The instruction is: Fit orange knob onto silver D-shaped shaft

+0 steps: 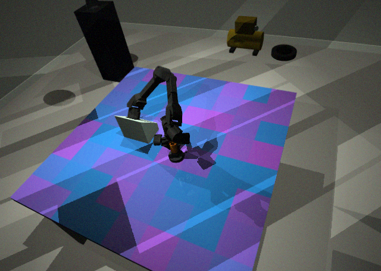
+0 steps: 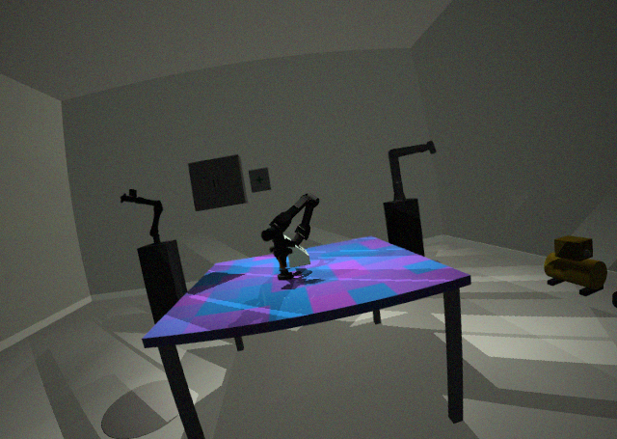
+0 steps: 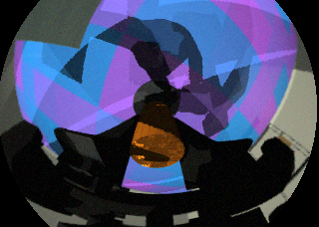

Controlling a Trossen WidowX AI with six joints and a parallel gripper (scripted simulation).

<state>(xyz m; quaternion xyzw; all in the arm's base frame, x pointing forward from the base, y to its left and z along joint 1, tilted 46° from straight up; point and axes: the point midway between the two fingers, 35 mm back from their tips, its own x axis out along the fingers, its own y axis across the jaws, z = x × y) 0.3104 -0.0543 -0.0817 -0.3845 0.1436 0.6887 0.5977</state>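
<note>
My gripper tip is 30 mm below the orange knob. From my gripper tip the other things lie so: round dark pedestal (40 mm below).
</note>
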